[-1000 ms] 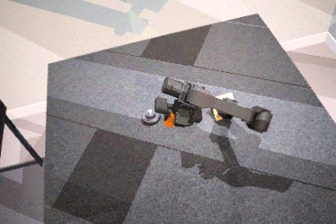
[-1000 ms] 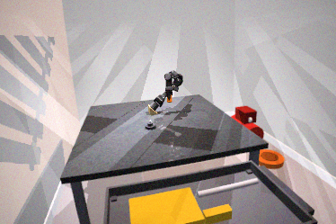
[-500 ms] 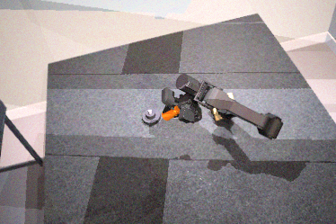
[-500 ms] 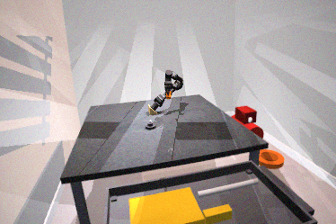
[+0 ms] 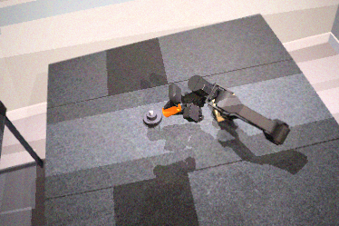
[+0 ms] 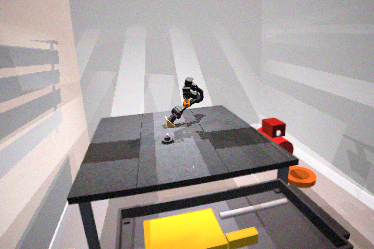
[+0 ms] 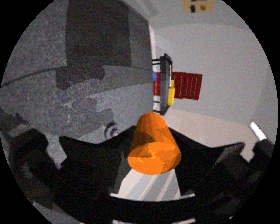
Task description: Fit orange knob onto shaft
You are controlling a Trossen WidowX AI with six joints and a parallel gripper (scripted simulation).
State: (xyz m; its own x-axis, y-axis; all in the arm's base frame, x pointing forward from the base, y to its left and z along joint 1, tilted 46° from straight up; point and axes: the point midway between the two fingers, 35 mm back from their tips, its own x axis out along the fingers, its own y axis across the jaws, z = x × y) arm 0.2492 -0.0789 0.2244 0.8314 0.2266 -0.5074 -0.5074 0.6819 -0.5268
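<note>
My gripper tip is 30 mm past the orange knob, 10 mm to the right of it and 20 mm below it. Round my gripper tip: dark round pedestal 60 mm ahead, 170 mm to the right, 220 mm below.
</note>
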